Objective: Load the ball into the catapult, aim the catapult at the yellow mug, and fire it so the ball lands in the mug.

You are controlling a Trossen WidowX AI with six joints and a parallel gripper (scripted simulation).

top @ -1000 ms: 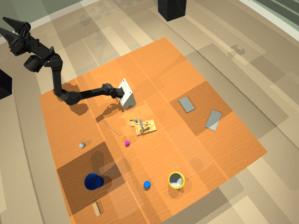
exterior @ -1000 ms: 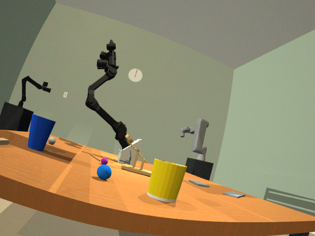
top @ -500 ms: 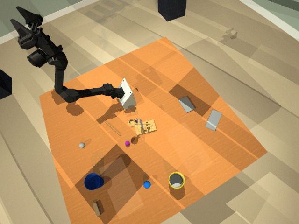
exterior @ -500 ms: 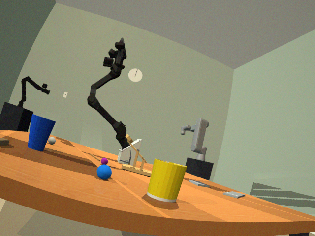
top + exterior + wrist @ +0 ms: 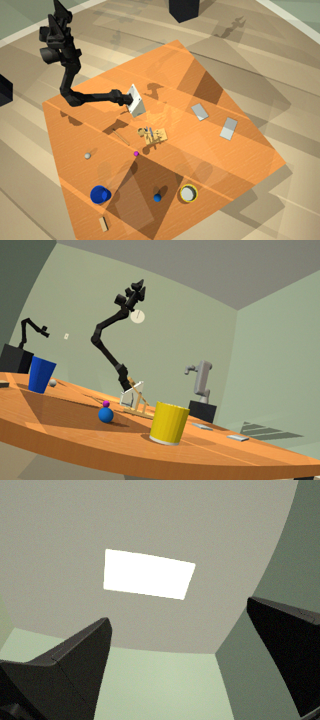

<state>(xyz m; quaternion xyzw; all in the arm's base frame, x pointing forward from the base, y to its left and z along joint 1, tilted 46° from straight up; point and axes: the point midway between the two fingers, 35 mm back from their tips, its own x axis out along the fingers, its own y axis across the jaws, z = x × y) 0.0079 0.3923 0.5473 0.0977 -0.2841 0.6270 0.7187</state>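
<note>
Now: gripper tip 22 cm short of the wooden catapult, 14 cm to the right of it and 72 cm above it. From my gripper tip the other things lie so: thin stick: 14 cm ahead, 5 cm to the right, 80 cm below; then grey ball: 18 cm ahead, 29 cm to the right, 78 cm below; then magenta ball: 30 cm ahead, 1 cm to the left, 78 cm below.
</note>
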